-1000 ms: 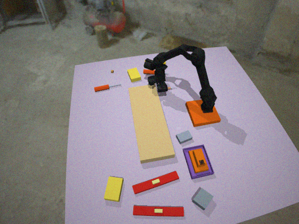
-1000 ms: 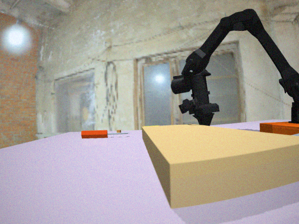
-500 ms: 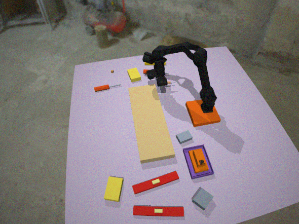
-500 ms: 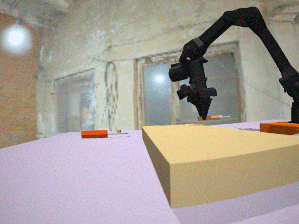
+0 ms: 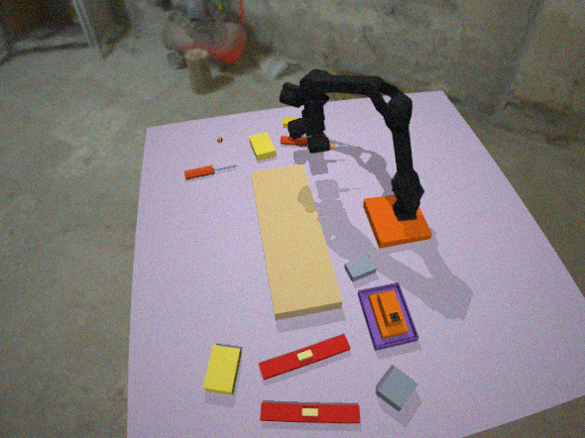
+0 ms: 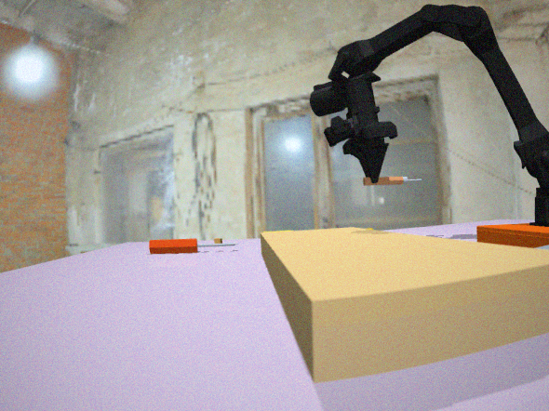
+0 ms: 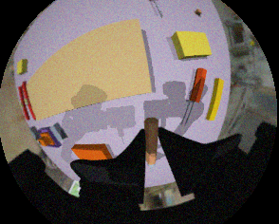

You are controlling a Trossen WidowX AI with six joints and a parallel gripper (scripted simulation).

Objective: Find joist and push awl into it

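Now: gripper tip 6 cm past the awl. The rest, counted from my gripper tip: purple tray: 11 cm behind, 54 cm to the left, 11 cm below; then yellow bar: 28 cm to the right, 11 cm below; then tiny tan cube: 33 cm ahead, 23 cm to the right, 11 cm below.
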